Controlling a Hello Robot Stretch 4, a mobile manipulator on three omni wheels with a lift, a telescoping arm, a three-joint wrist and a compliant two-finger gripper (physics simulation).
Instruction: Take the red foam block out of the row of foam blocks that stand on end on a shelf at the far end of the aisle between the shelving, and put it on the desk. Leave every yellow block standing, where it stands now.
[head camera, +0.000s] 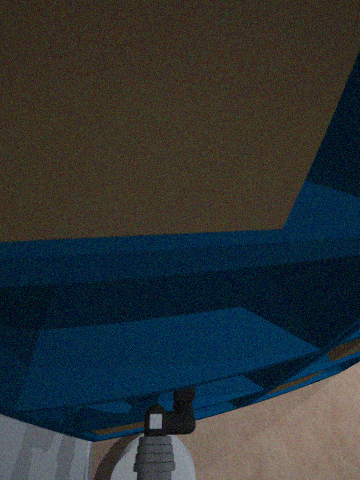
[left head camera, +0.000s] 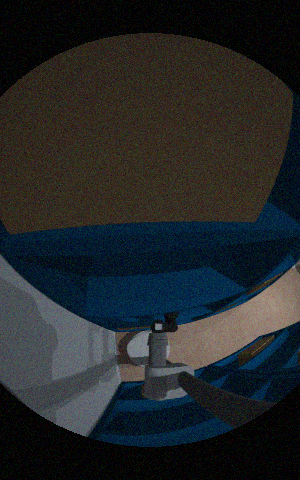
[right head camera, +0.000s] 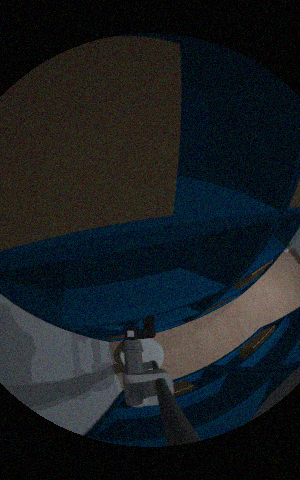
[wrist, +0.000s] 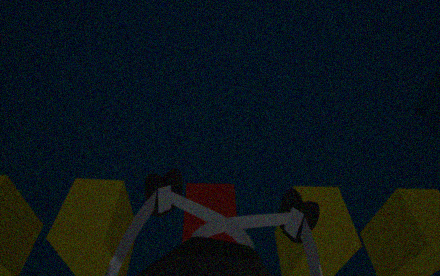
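Where they show: gripper, fingertip midpoint: (wrist: 230, 194); robot's base, origin of the base link: (left head camera: 147, 347) (right head camera: 142, 354).
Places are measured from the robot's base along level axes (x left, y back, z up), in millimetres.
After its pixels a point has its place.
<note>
In the wrist view the red block (wrist: 212, 196) @[x -75, y -396, z 596 mm] stands on end at the lower middle, its lower part hidden behind the gripper. My gripper (wrist: 230, 194) @[x -91, y -403, z 595 mm] is open, with nothing gripped. Its left fingertip is close to the red block's left edge; its right fingertip overlaps the near yellow block (wrist: 332, 217) @[x -182, y -395, z 596 mm] on the right in this view. Other upright yellow blocks show at the left (wrist: 87, 215) @[x 24, y -357, z 596 mm], far left (wrist: 15, 225) @[x 113, y -355, z 550 mm] and far right (wrist: 395, 225) @[x -259, y -415, z 569 mm]. I cannot tell whether a fingertip touches any block. The blocks and fingertips do not show in the head views; the desk is not seen.
Blue shelving (head camera: 140, 350) @[x 50, y -316, z 964 mm] (left head camera: 145, 295) @[x 63, y -296, z 964 mm] (right head camera: 140, 300) @[x -60, y -305, z 964 mm] stands around the wrist. A large brown panel (head camera: 150, 125) @[x 12, y -235, z 1509 mm] (left head camera: 150, 135) @[x 75, y -225, z 1521 mm] (right head camera: 90, 140) @[x -31, y -242, z 1533 mm] fills the upper head views. A pale grey wall (left head camera: 30, 340) @[x 347, y -15, z 1225 mm] (right head camera: 30, 360) @[x 340, y 26, z 1122 mm] is at the left, and tan floor (head camera: 280, 425) @[x -808, y -190, z -27 mm] at the right.
</note>
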